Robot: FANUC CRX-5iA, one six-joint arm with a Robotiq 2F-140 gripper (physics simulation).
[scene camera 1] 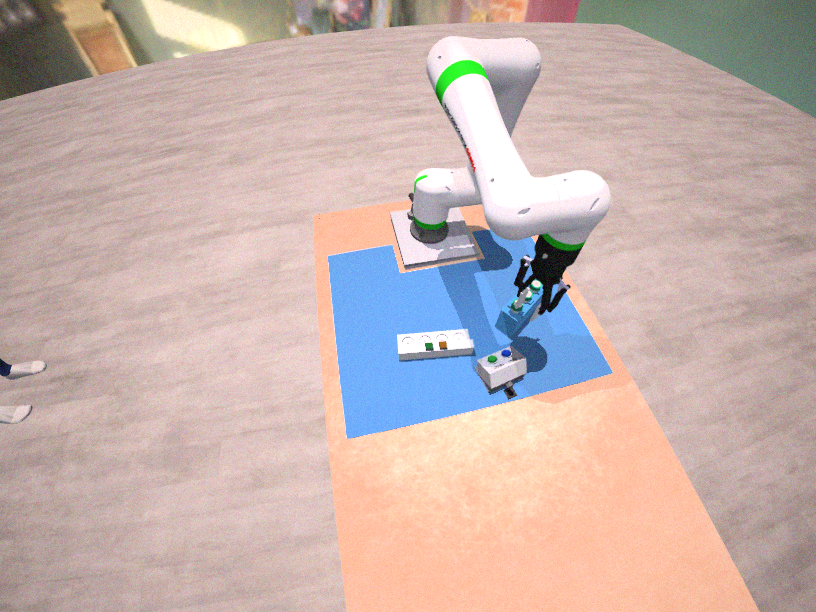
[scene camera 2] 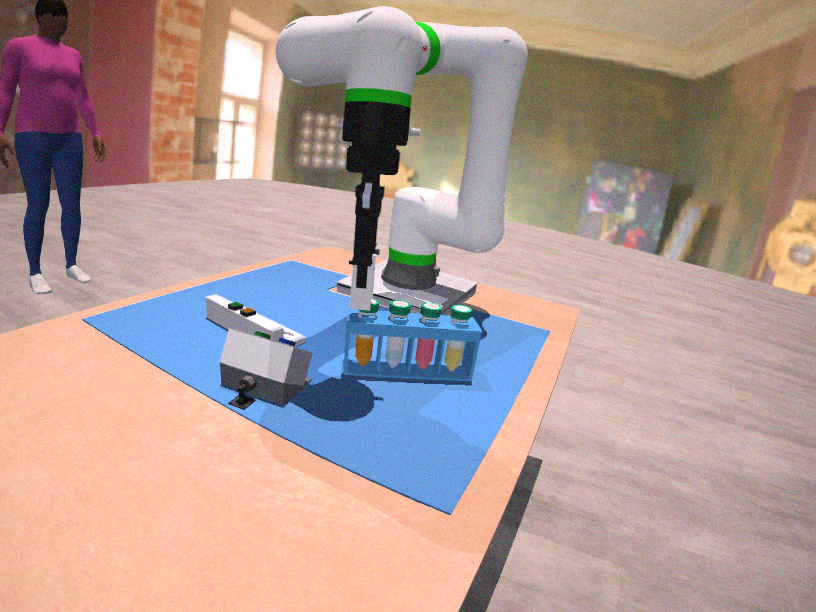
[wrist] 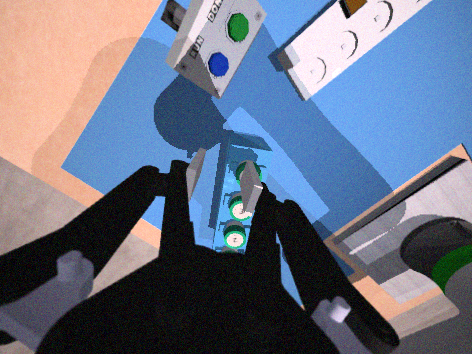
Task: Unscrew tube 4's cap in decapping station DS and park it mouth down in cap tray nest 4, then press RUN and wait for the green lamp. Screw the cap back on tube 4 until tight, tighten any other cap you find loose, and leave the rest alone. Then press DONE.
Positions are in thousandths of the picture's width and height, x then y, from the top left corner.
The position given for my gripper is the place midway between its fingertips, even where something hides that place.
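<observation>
There's a button box (scene camera 2: 336, 607) here, and I can see the button box (wrist: 421, 106) from the wrist too. I'm also seeing a blue mat (scene camera 2: 520, 718), and the wrist view gives me the blue mat (wrist: 832, 321) again. As for my gripper (scene camera 2: 443, 494), it's visible from elsewhere too: that's my gripper (scene camera 1: 645, 509), and my gripper (wrist: 474, 470) as well.
</observation>
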